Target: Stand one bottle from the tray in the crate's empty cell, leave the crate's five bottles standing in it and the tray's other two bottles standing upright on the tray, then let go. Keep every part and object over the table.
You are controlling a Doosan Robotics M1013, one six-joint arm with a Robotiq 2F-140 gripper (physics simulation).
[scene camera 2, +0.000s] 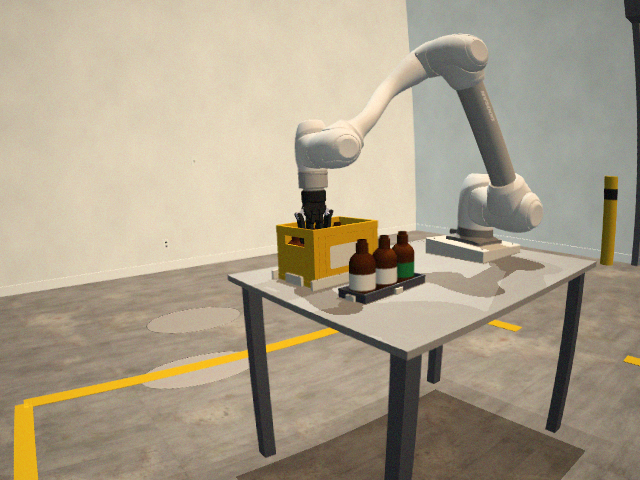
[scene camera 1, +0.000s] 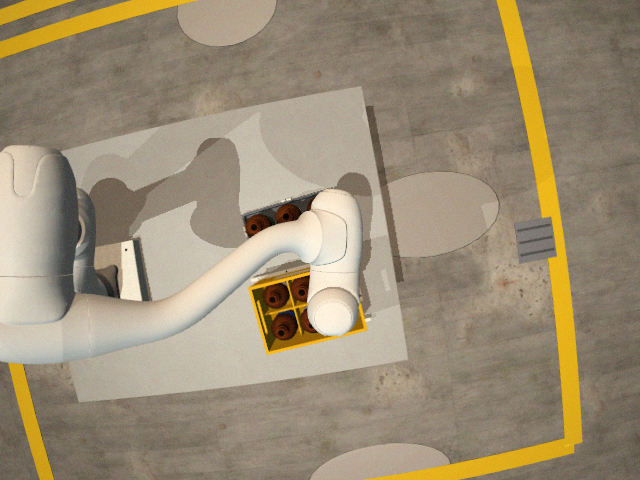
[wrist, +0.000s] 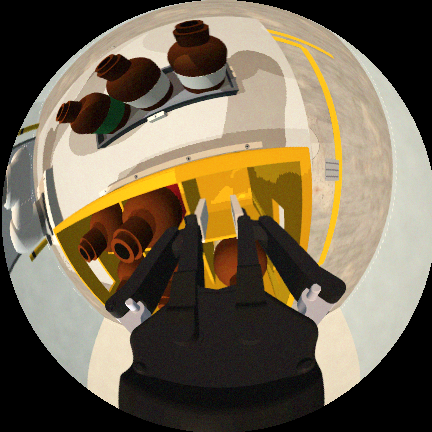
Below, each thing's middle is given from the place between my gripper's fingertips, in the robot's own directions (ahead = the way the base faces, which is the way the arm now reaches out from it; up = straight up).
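Labels:
Green-labelled bottle (scene camera 2: 405, 253): my gripper 30 mm below it, 200 mm to the right of it, 180 mm past it.

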